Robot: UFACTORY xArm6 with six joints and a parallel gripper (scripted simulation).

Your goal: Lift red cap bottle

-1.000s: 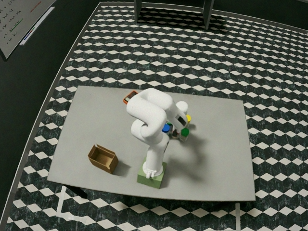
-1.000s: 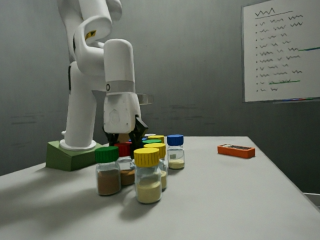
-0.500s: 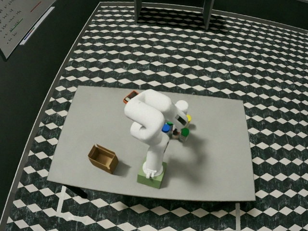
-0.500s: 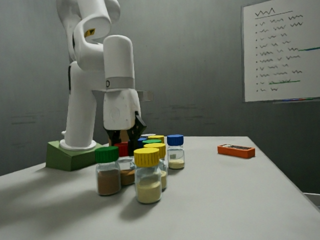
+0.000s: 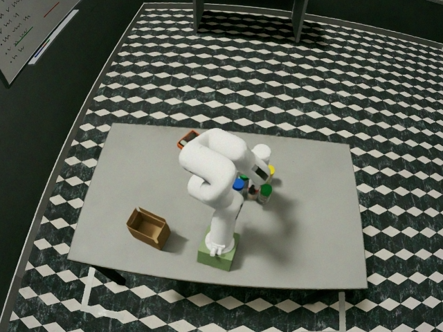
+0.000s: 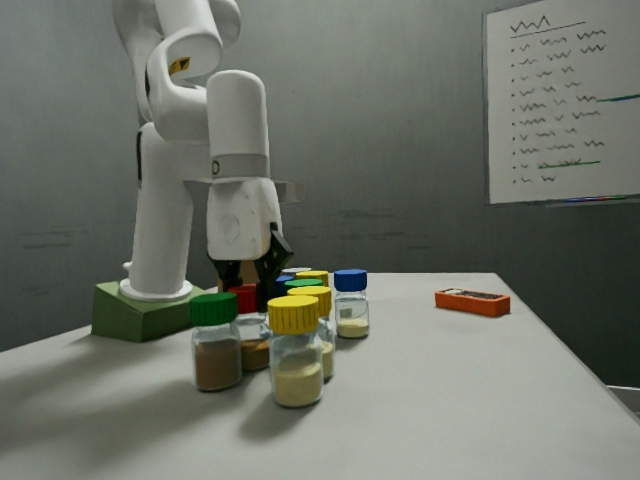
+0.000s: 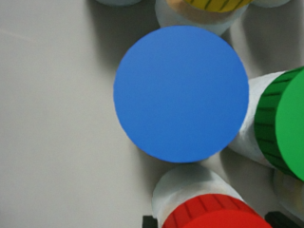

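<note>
My hand is 50 mm above the red-capped bottle.
</note>
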